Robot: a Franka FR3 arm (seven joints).
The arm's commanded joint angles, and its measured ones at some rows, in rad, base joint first. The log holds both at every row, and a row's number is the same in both.
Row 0, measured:
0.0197, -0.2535, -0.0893, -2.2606, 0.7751, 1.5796, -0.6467
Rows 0 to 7, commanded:
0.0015, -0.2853, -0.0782, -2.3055, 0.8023, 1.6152, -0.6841
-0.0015, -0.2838, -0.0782, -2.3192, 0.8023, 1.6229, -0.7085
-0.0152, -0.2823, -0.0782, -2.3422, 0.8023, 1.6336, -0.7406
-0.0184, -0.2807, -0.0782, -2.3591, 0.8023, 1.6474, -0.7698
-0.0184, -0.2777, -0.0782, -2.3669, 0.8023, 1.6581, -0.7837
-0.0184, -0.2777, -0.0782, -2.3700, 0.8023, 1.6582, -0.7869
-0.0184, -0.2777, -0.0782, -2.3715, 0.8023, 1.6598, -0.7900
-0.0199, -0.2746, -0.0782, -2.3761, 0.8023, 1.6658, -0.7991
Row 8, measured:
-0.0009, -0.2529, -0.0905, -2.3375, 0.7771, 1.6388, -0.7609
